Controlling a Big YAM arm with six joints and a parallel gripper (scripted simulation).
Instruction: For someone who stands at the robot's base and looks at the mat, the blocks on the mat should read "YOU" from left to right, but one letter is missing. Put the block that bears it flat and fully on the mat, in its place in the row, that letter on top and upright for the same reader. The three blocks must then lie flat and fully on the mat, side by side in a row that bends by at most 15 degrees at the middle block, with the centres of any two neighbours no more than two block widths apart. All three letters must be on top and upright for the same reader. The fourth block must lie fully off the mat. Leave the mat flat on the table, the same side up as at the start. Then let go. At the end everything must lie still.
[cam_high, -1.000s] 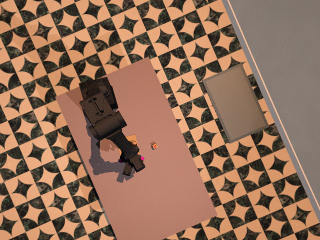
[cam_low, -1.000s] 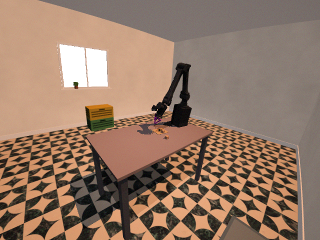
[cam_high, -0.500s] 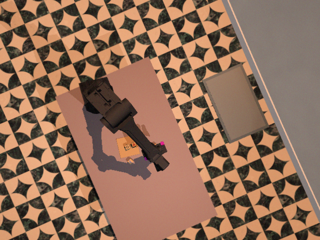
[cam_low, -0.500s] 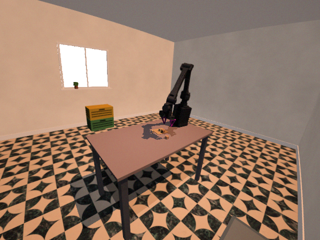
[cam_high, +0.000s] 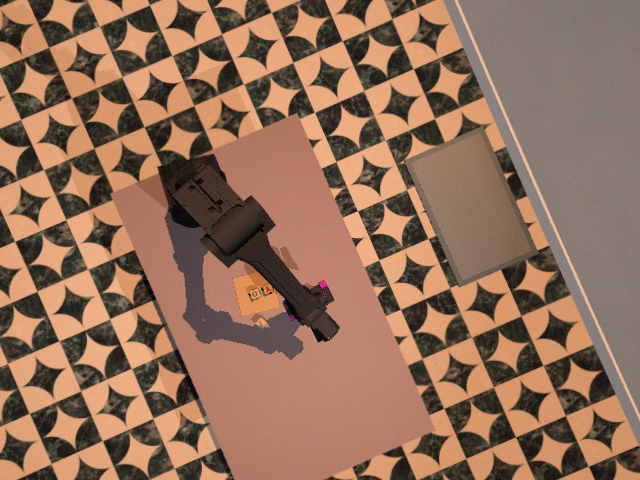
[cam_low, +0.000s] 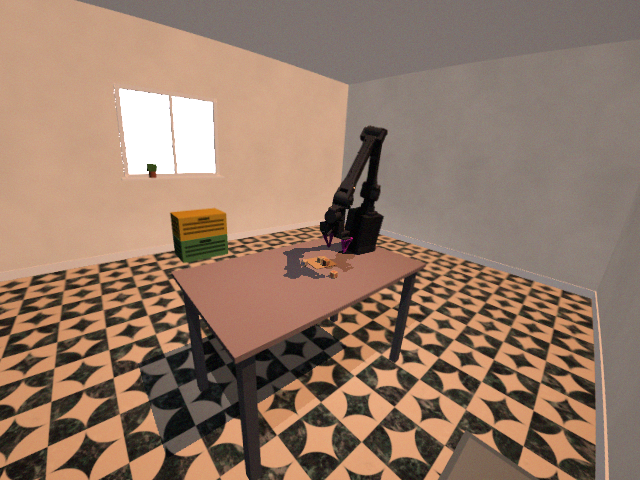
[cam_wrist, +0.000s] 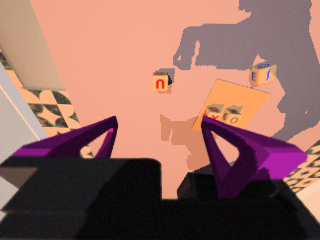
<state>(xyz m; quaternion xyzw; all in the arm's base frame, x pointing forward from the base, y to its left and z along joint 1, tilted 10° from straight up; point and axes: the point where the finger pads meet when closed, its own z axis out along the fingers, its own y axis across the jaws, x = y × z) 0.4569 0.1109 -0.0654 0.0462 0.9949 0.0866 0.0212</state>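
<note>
Right now the U block is 140 mm below my hand. From my hand the other things lie so: O block (160 mm to the right, 140 mm below, 100 mm behind); then Y block (140 mm below, 120 mm to the right, 90 mm behind); then mat (160 mm to the right, 150 mm below, 100 mm behind).
</note>
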